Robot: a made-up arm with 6 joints.
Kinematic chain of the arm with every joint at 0, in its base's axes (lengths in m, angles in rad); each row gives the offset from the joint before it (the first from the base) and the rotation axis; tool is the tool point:
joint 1: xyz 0 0 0.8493 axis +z
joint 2: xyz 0.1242 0 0 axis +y
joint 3: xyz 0 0 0.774 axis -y
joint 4: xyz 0 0 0.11 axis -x
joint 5: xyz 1.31 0 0 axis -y
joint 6: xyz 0.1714 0 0 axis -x
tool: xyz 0 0 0
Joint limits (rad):
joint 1: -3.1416..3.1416
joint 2: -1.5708..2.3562
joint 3: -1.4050..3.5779
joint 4: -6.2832..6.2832
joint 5: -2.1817..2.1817
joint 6: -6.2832..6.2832
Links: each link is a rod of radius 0.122 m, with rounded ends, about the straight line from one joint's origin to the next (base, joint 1, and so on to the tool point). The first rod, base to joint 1, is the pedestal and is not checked.
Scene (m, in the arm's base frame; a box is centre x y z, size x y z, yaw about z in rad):
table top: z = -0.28
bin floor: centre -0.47 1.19 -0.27 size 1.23 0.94 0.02 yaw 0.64
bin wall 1: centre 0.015 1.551 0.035 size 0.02 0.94 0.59 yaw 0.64
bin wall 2: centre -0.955 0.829 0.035 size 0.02 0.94 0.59 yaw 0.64
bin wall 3: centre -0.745 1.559 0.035 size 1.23 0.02 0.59 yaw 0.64
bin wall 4: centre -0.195 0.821 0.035 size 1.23 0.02 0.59 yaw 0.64
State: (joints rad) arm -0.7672 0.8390 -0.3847 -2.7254 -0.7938 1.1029
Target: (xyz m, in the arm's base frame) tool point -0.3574 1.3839 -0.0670
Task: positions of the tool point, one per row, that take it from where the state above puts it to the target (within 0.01 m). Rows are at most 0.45 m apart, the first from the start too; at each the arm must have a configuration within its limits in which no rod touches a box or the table.
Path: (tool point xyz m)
1: 1.2715 -0.6115 0.1559
2: 1.4038 -0.2332 0.2148
3: 1.4220 0.1702 0.2733
4: 1.3232 0.5640 0.3314
5: 1.1150 0.9144 0.3890
6: 0.8145 1.1908 0.4458
7: 0.4475 1.3695 0.5017
8: 0.0454 1.4356 0.5567
9: -0.3574 1.3839 0.6105
10: -0.3656 1.4247 0.4025
11: -0.3660 1.4265 0.1738
12: -0.3574 1.3839 -0.0670

